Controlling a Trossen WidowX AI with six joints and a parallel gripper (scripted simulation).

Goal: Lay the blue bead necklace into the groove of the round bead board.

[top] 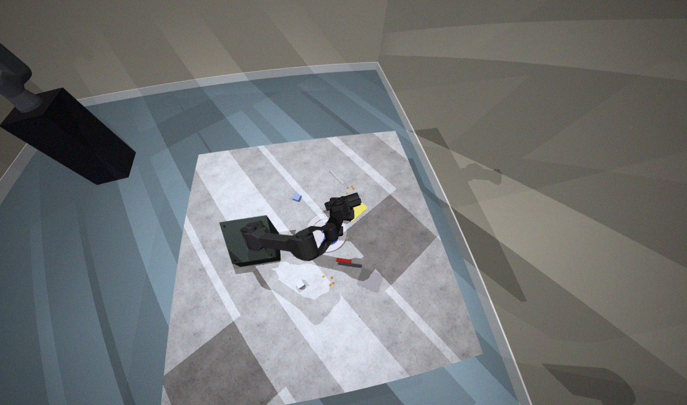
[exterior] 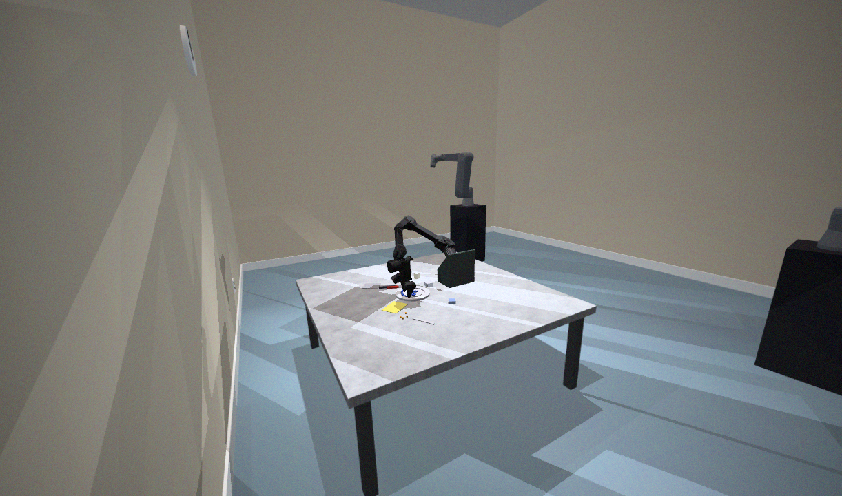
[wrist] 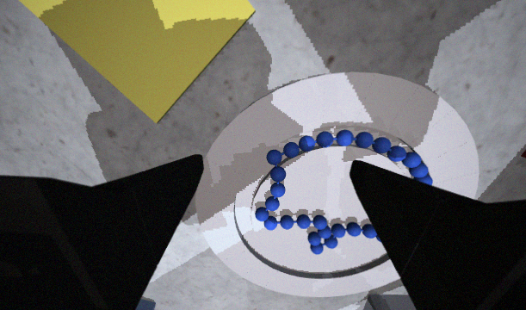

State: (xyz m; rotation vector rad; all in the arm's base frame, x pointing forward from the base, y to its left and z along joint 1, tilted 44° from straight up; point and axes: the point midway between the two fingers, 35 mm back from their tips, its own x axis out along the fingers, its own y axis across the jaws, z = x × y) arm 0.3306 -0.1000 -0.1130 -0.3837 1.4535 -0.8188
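My gripper tip is 6 cm past the round white bead board, 3 cm to the left of it and 1 cm above it. The rest, counted from my gripper tip: blue block: 16 cm behind, 20 cm to the left, 1 cm below; yellow sheet: 11 cm ahead, 6 cm to the left, 2 cm below; grey tool: 20 cm to the right, 2 cm below.
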